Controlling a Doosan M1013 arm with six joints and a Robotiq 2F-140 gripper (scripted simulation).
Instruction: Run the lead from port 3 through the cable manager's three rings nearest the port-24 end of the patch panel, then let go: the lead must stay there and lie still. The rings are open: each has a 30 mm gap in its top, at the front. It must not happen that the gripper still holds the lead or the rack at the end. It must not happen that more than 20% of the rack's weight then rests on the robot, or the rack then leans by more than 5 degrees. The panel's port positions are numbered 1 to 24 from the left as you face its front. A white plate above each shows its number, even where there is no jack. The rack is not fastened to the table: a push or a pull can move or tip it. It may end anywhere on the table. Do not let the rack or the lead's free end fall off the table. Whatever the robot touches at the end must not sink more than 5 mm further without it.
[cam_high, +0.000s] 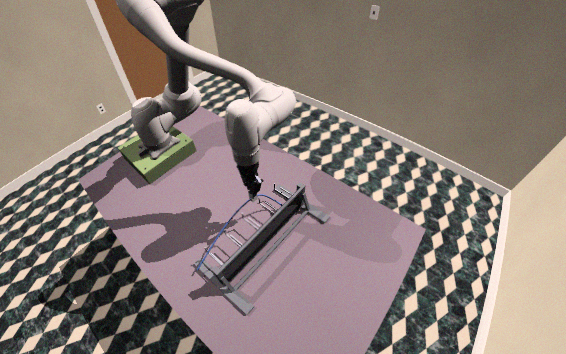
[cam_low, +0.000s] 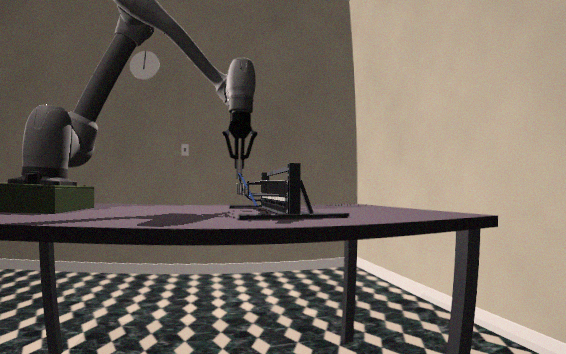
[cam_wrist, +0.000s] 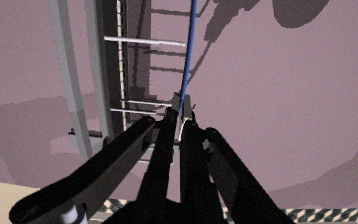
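My gripper is now 120 mm short of the rack, 80 mm to the left of it and 80 mm above it.
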